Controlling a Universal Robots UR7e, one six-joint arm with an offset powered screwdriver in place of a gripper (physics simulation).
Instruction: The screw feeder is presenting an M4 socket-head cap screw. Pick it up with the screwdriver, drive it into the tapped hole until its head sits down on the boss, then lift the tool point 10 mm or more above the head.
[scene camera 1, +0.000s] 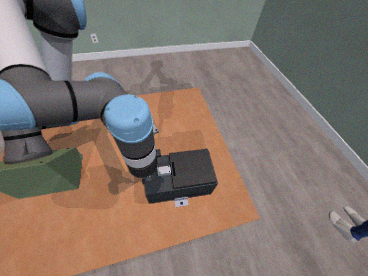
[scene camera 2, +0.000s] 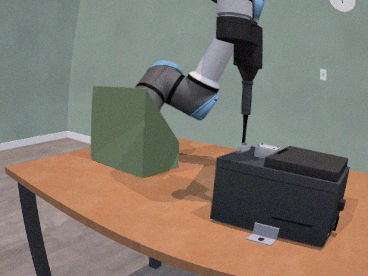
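Note:
The black screw feeder (scene camera 1: 195, 169) (scene camera 2: 270, 200) stands on the table. My screwdriver (scene camera 2: 244, 143) points straight down in the scene camera 2 view, its thin bit reaching the small light pick-up block (scene camera 2: 243, 148) on top of the feeder, at the feeder's left end. In the scene camera 1 view my wrist hides the bit and that block. The M4 screw is too small or hidden to make out, so I cannot tell whether it is on the bit. A small grey corner of the metal part (scene camera 1: 156, 130) shows beside my wrist; its tapped hole and boss are hidden.
A green angled block (scene camera 1: 45, 175) (scene camera 2: 120, 132) stands on the orange-brown table (scene camera 1: 215, 215) (scene camera 2: 140, 210) near the arm's base. A light metal bracket (scene camera 1: 181, 202) (scene camera 2: 264, 234) sits at the feeder's front foot. A person's feet (scene camera 1: 342, 225) show on the floor at the right.

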